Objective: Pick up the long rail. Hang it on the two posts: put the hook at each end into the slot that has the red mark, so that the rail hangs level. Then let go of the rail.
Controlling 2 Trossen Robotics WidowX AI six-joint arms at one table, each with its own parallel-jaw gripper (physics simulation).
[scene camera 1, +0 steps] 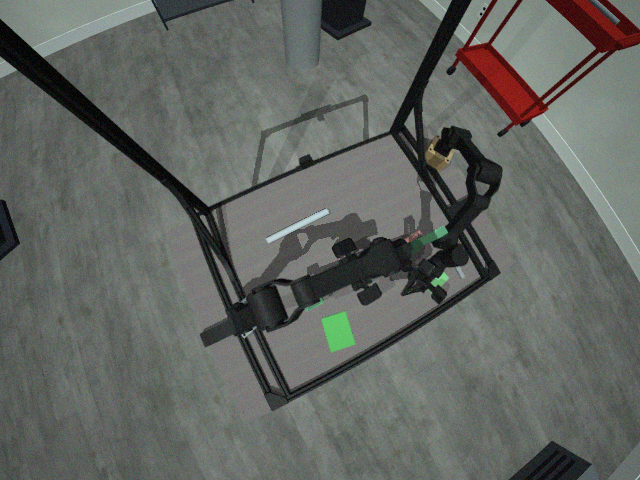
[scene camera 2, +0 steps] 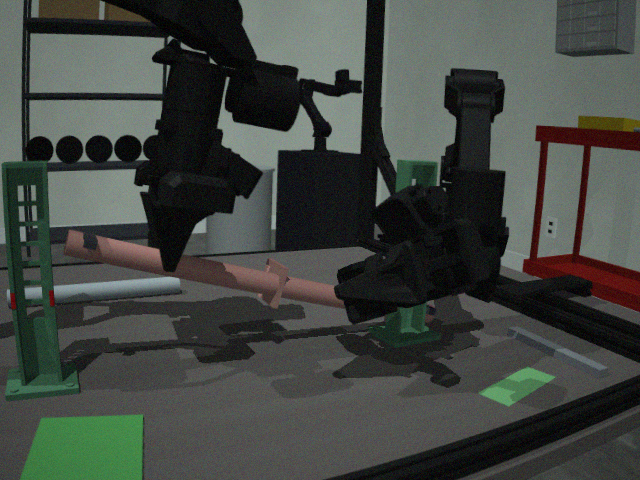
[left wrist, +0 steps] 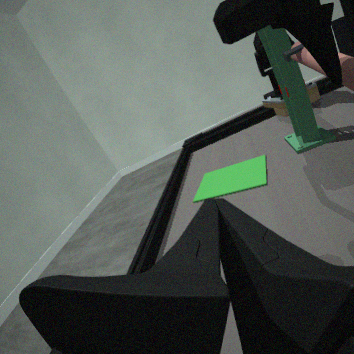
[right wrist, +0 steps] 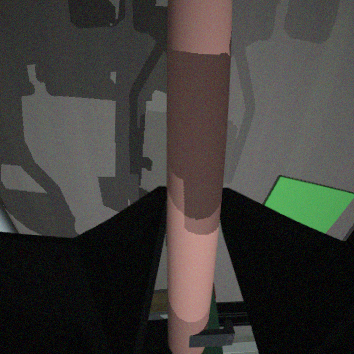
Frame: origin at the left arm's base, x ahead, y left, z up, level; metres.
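Seen in the pictures: left gripper, fingertip midpoint: (scene camera 1: 401, 295) (scene camera 2: 337, 292) (left wrist: 213, 206); right gripper, fingertip midpoint: (scene camera 2: 166, 268) (left wrist: 351, 77) (right wrist: 192, 195); left arm's base at its link origin: (scene camera 1: 442, 148); right arm's base at its link origin: (right wrist: 156, 326).
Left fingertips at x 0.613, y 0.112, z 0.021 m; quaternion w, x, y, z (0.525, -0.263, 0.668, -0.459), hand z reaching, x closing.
Pixels of each thing's top centre, then the offset from my left fingertips to it. "spot": a spot on its surface instead.
- dark hook at a spot on its surface: (right wrist: 212, 337) (scene camera 2: 93, 237) spot: dy -0.201, dx +0.112, dz +0.035 m
- left green post at its top centre: (scene camera 2: 25, 162) (left wrist: 258, 4) dy -0.230, dx +0.166, dz +0.108 m
- right green post at its top centre: (scene camera 1: 441, 231) dy -0.022, dx -0.201, dz +0.108 m
- pale pipe at its top centre: (scene camera 2: 94, 282) (scene camera 1: 297, 224) dy -0.420, dx -0.025, dz -0.083 m
- green sheet at its top centre: (scene camera 2: 85, 454) (right wrist: 302, 214) (left wrist: 229, 177) (scene camera 1: 338, 331) dy -0.090, dx +0.208, dz -0.105 m
- small green patch at a spot on its surface: (scene camera 2: 516, 386) spot: dy +0.141, dx -0.137, dz -0.108 m
- grey bar at its top centre: (scene camera 2: 555, 346) dy +0.158, dx -0.252, dz -0.098 m
The long pink rail (scene camera 1: 413, 237) (scene camera 2: 237, 279) (left wrist: 346, 70) (right wrist: 192, 275) is tilted in scene camera 2, left end high, right end low by the right post's foot. A dark hook (scene camera 2: 90, 241) (right wrist: 212, 337) shows at its raised end, apart from the left post in the picture. The left green post (scene camera 2: 40, 330) (left wrist: 295, 100) has red marks low down. The right green post (scene camera 1: 431, 237) (scene camera 2: 403, 334) is partly hidden by the left arm. My right gripper (scene camera 2: 169, 266) (right wrist: 192, 195) is shut on the rail. My left gripper (scene camera 2: 347, 304) (left wrist: 213, 206) is shut and empty, in front of the rail's low part.
A pale pipe (scene camera 1: 297, 225) (scene camera 2: 129, 289) lies behind the rail. A green sheet (scene camera 1: 338, 331) (scene camera 2: 85, 444) (left wrist: 235, 177) (right wrist: 307, 202) lies at the front. A small green patch (scene camera 2: 516, 386) and a grey bar (scene camera 2: 558, 351) lie at the right. A black frame (scene camera 2: 496, 434) edges the table.
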